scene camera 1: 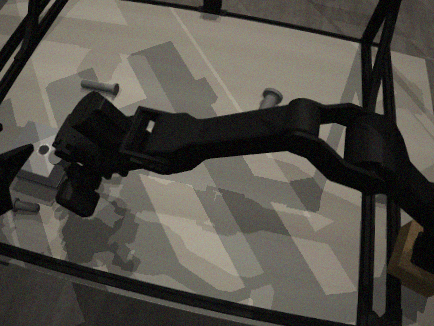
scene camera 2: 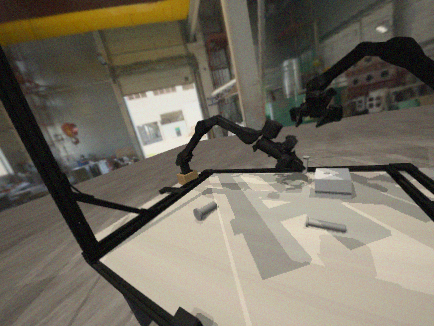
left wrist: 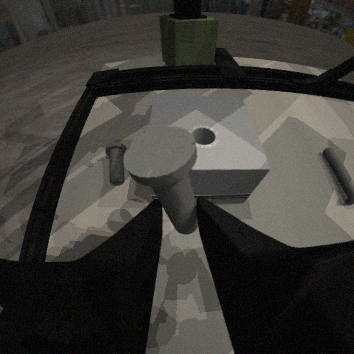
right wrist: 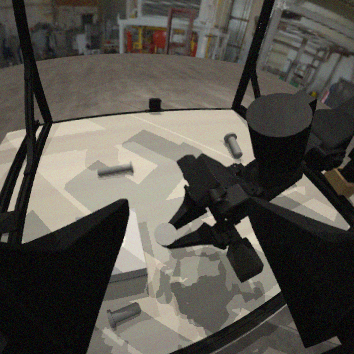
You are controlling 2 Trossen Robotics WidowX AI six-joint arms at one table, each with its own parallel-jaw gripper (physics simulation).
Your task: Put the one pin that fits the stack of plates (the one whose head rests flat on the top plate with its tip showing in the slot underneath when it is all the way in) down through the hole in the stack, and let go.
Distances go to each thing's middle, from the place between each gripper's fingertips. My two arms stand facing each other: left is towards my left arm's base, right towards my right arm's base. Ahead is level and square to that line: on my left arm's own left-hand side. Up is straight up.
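Labels:
Grey stack of plates (scene camera 1: 37, 170): 6 cm behind my right hand, 8 cm to the right of it, 20 cm below it.
My left gripper: 9 cm to the left of the grey stack of plates, 2 cm past it, 5 cm above it.

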